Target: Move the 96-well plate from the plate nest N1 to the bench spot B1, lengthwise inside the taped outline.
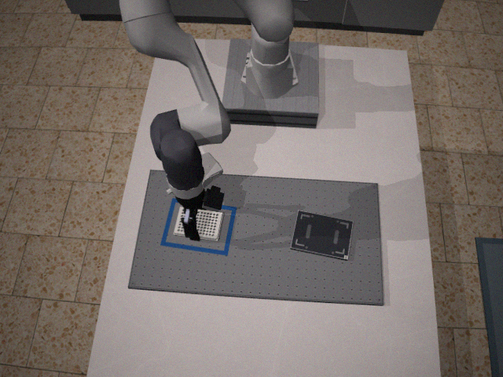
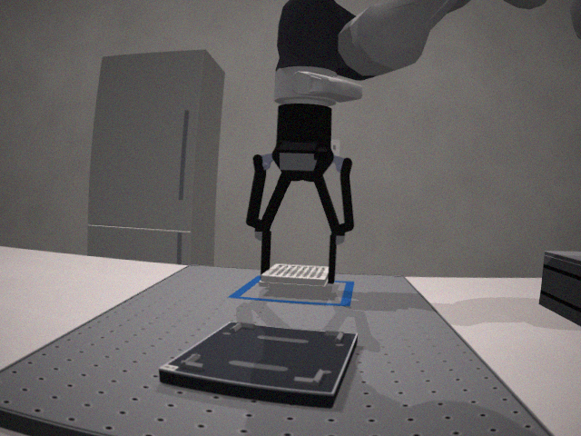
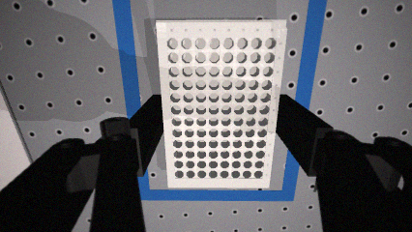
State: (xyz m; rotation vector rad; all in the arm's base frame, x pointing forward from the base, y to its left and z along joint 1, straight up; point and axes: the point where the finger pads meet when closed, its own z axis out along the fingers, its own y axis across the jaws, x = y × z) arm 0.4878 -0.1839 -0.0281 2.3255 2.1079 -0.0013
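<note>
Right now the white 96-well plate is 20 mm below my hand. Round my hand: black plate nest (350 mm to the left, 30 mm below, 10 mm ahead).
</note>
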